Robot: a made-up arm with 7 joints.
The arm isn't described. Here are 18 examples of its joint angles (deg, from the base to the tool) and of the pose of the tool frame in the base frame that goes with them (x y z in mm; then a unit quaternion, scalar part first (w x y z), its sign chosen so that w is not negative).
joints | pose
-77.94 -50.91 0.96 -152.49 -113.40 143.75 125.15 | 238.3 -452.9 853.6 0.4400 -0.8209 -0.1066 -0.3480
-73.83 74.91 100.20 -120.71 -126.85 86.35 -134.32 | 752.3 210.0 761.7 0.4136 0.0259 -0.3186 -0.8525
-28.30 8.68 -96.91 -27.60 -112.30 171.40 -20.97 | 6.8 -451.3 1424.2 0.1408 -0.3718 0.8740 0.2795
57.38 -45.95 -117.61 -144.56 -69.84 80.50 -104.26 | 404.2 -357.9 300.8 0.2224 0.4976 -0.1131 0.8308
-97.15 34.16 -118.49 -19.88 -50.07 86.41 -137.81 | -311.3 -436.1 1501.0 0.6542 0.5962 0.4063 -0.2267
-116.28 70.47 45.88 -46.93 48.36 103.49 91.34 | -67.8 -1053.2 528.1 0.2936 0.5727 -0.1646 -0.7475
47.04 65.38 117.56 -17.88 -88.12 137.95 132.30 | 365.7 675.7 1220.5 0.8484 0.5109 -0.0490 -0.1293
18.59 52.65 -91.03 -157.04 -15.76 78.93 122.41 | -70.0 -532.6 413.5 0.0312 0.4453 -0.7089 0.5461
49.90 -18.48 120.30 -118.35 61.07 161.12 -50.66 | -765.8 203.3 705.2 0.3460 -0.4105 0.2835 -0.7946
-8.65 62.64 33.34 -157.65 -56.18 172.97 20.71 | 82.0 396.1 218.5 0.5781 0.2942 -0.0365 0.7602
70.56 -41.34 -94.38 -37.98 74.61 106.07 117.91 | 193.0 -787.3 1290.1 0.4522 0.8070 -0.1429 -0.3520
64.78 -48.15 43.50 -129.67 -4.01 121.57 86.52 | -395.2 546.2 1056.8 0.7178 -0.0006 -0.4922 0.4924
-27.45 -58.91 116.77 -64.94 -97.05 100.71 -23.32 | -394.6 907.0 674.7 0.3084 0.8827 0.2045 -0.2895
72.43 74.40 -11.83 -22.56 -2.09 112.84 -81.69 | 317.1 947.5 617.6 0.2711 0.0907 0.2035 -0.9364
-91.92 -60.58 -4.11 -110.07 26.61 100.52 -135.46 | -69.0 -249.2 1468.4 0.4634 -0.5118 0.0392 0.7224
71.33 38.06 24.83 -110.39 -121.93 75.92 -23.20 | -120.6 758.2 290.6 0.4229 0.6940 -0.0696 -0.5785
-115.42 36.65 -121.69 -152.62 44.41 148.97 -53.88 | -258.8 528.2 715.2 0.1555 -0.0723 0.3696 -0.9132
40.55 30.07 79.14 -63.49 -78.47 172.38 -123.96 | -192.1 671.5 1224.4 0.7251 0.5648 0.3689 -0.1380
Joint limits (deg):
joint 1: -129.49..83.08
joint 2: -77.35..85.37
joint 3: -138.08..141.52
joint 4: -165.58..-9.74
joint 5: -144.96..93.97
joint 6: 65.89..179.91
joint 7: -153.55..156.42
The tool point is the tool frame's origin. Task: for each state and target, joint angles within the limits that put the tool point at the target. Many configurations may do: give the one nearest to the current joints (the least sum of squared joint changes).
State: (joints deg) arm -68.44 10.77 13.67 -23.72 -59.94 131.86 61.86
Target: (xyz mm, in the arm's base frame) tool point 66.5 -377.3 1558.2
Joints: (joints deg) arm -93.92 5.55 -4.61 -19.55 -57.75 128.59 60.65
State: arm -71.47 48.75 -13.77 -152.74 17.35 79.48 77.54
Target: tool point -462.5 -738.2 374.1
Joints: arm -91.60 38.51 -33.84 -103.33 19.32 93.02 79.57
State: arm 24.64 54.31 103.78 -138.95 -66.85 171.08 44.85
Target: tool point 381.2 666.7 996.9
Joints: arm -9.01 66.94 98.76 -95.42 -55.36 165.33 45.28
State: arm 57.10 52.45 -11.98 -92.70 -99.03 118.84 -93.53
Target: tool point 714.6 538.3 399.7
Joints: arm 48.81 43.66 -20.34 -84.65 -98.10 116.79 -93.65
